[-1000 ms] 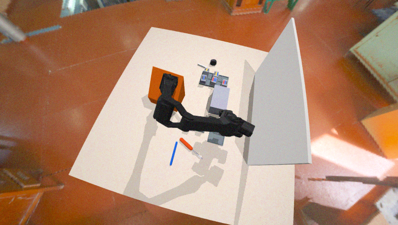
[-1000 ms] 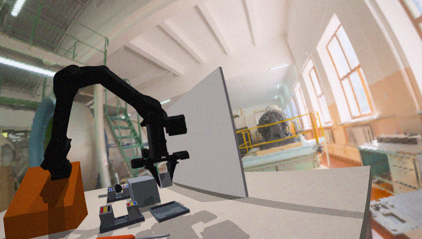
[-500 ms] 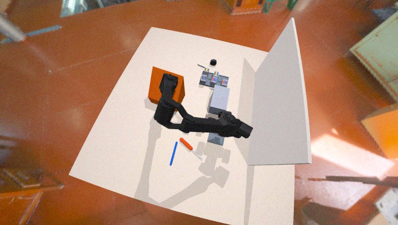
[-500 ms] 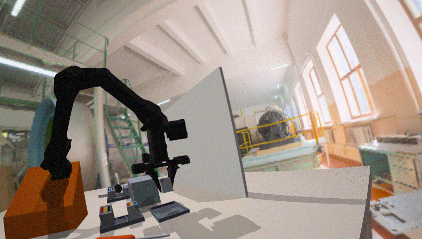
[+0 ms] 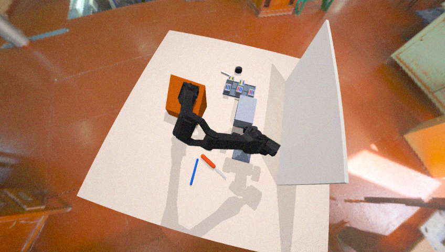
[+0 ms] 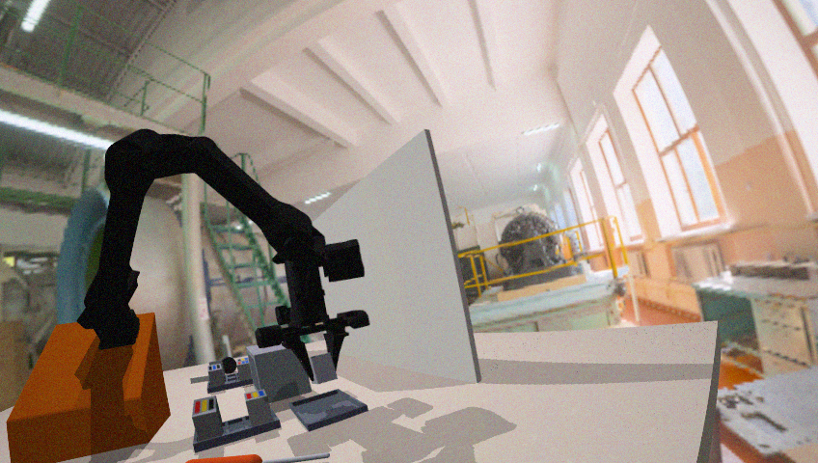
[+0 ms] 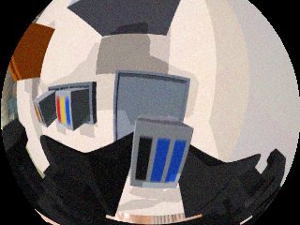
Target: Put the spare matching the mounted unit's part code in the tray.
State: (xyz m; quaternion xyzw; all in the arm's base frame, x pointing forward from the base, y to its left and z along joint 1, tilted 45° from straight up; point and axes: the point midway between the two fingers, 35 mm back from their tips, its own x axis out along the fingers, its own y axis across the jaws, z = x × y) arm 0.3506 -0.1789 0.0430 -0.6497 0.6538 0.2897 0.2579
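My gripper tip is 50 mm above the flat grey tray and 10 mm past it. Also, from my gripper tip: blue marker pen (220 mm behind, 200 mm to the right, 50 mm below); tall grey panel (230 mm to the left, 190 mm ahead, 170 mm above); grey mounted unit (210 mm to the left, 60 mm behind).
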